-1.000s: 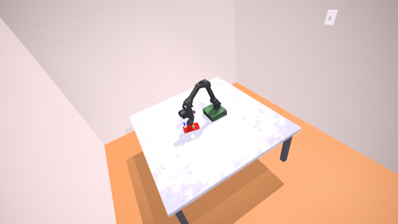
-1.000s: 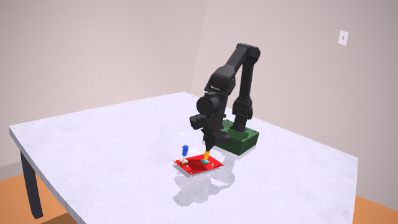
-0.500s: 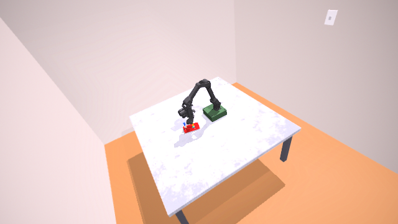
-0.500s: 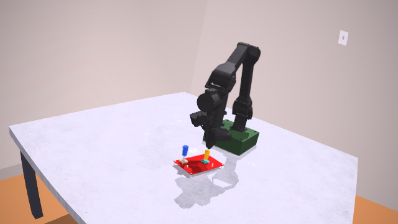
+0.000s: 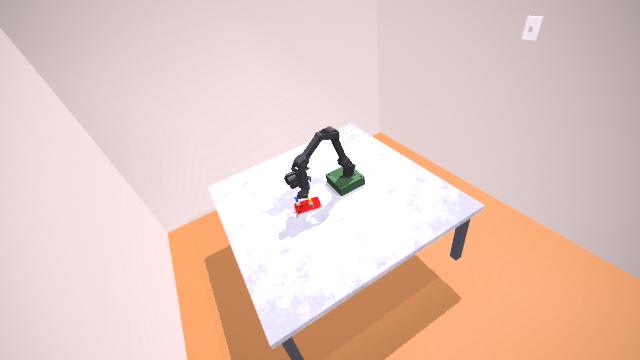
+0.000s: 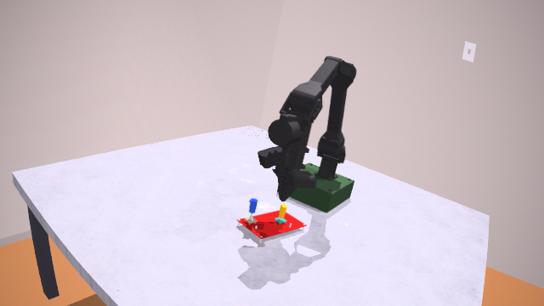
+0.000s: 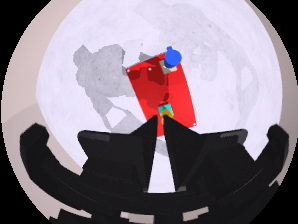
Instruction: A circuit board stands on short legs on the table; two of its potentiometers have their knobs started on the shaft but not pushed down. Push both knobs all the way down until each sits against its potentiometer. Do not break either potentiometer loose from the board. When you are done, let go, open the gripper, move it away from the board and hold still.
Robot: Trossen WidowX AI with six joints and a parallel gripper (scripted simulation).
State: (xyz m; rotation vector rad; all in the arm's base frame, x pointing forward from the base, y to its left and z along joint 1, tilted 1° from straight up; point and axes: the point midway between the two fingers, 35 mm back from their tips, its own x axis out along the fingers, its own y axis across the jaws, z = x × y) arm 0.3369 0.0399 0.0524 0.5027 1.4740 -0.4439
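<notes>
My gripper tip is 20 mm past the orange knob and 40 mm above it. From my gripper tip the other things lie so: blue knob 50 mm ahead, 50 mm to the right, 20 mm below.
</notes>
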